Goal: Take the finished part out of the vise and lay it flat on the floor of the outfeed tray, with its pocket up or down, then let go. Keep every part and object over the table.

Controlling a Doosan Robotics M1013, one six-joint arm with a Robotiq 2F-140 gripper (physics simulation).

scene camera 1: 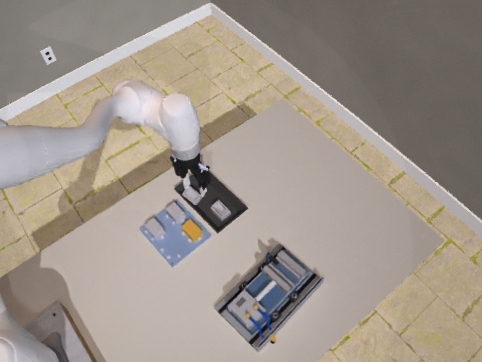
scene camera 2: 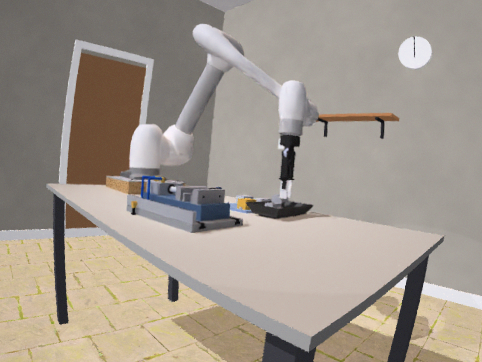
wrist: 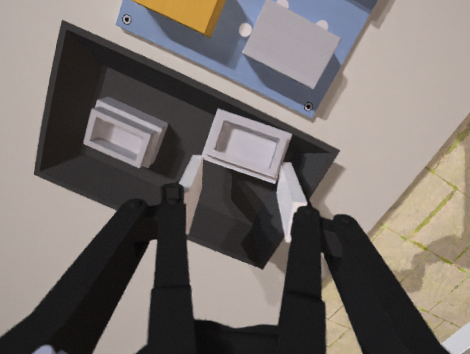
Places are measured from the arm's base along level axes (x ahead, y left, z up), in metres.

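Pixels of known places: gripper, between the fingertips: [scene camera 1: 195, 189] [scene camera 2: 285, 197] [wrist: 240, 174].
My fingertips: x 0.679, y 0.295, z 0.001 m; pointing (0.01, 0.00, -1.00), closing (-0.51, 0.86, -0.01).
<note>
For each thing: its top centre in the pictures, then the offset to it from my fingertips.
- finished part, centre of its top: [wrist: 246, 156] [scene camera 1: 191, 191] [scene camera 2: 280, 191] dx -0.020, dy -0.009, dz +0.019 m
- second pocketed part, centre of its top: [wrist: 116, 139] [scene camera 1: 220, 207] dx +0.039, dy -0.099, dz -0.014 m
- vise, centre of its top: [scene camera 2: 183, 184] [scene camera 1: 270, 286] dx +0.014, dy -0.436, dz +0.038 m
- blue plate, centre of its top: [scene camera 1: 174, 231] [scene camera 2: 245, 206] dx -0.133, dy -0.076, dz -0.053 m
- orange block, centre of its top: [scene camera 1: 191, 228] [scene camera 2: 247, 199] dx -0.083, dy -0.114, dz -0.017 m
My gripper [scene camera 1: 195, 191] [scene camera 2: 284, 194] [wrist: 240, 174] is shut on the finished part [scene camera 1: 192, 195] [scene camera 2: 275, 201] [wrist: 250, 145], a light grey block with its rectangular pocket facing the wrist camera. The part is over one end of the black outfeed tray [scene camera 1: 225, 194] [scene camera 2: 280, 211] [wrist: 150, 95] and shows above the near rim in scene camera 2. The tray wall hides any gap under it. A second pocketed part [scene camera 1: 220, 209] [wrist: 117, 140] lies in the tray's other half, pocket up, apart from the held one. The vise [scene camera 1: 272, 299] [scene camera 2: 215, 212] stands away from the tray.
A blue plate [scene camera 1: 175, 240] [wrist: 185, 42] lies close beside the tray, bearing an orange block [scene camera 1: 192, 230] [scene camera 2: 245, 203] [wrist: 192, 12] and grey blocks [scene camera 1: 155, 227] [wrist: 292, 45]. The table edge runs near the tray's end under the gripper. Blue bent handles stand on the vise.
</note>
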